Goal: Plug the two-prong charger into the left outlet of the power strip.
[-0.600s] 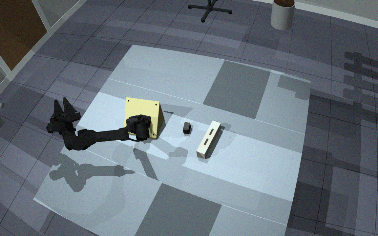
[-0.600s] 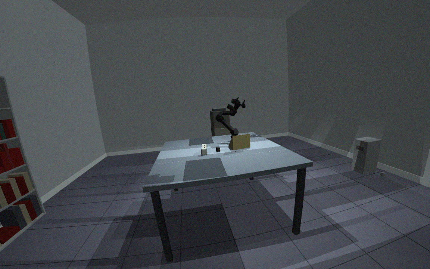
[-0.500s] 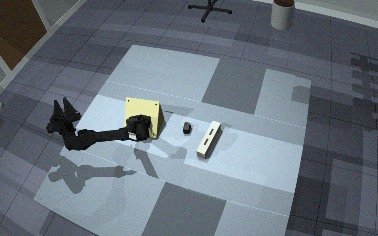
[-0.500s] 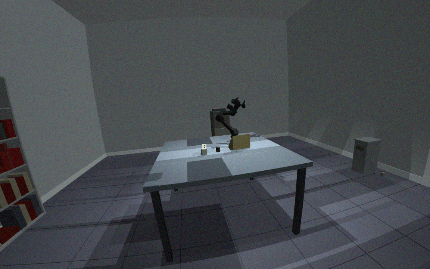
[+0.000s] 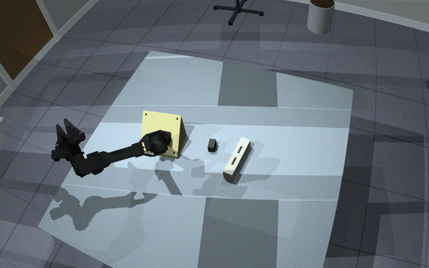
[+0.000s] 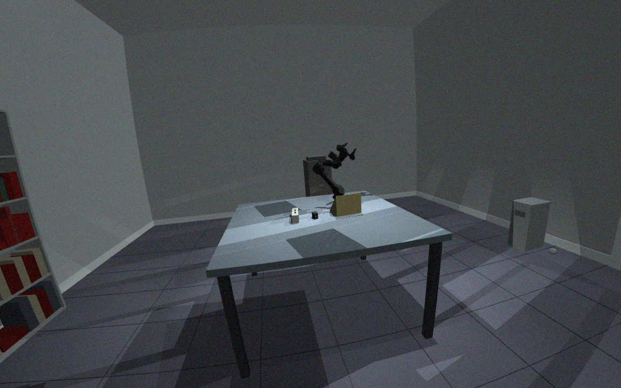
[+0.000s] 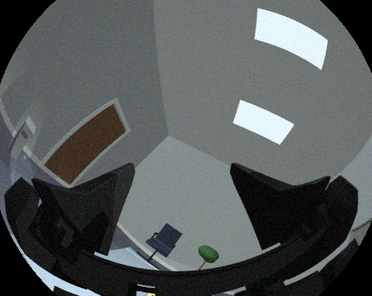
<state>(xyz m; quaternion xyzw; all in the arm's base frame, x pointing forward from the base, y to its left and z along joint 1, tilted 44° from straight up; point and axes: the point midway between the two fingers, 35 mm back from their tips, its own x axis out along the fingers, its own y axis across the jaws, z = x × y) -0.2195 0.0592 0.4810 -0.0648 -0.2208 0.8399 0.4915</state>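
Now: gripper tip 470 mm above the black two-prong charger, 440 mm short of it and 330 mm to the right of it.
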